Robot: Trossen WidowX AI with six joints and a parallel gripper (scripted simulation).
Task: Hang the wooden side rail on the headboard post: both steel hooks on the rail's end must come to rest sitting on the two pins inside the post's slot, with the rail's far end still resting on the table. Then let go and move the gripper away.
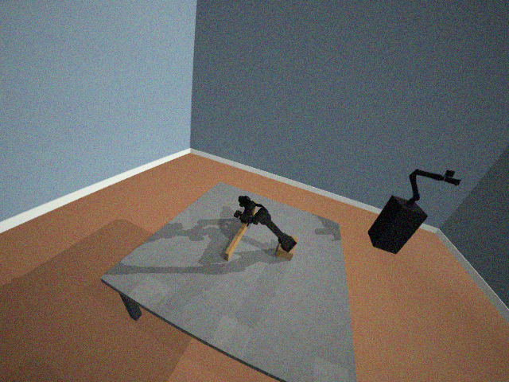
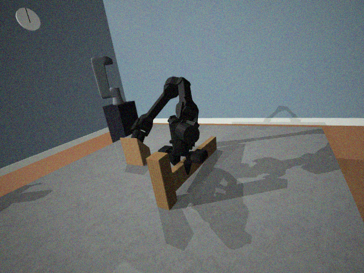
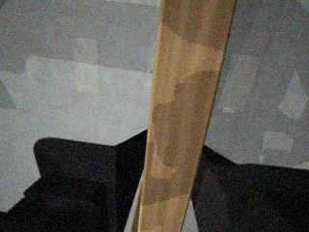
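My gripper tip is now 13 cm to the left of the headboard post and 4 cm below it.
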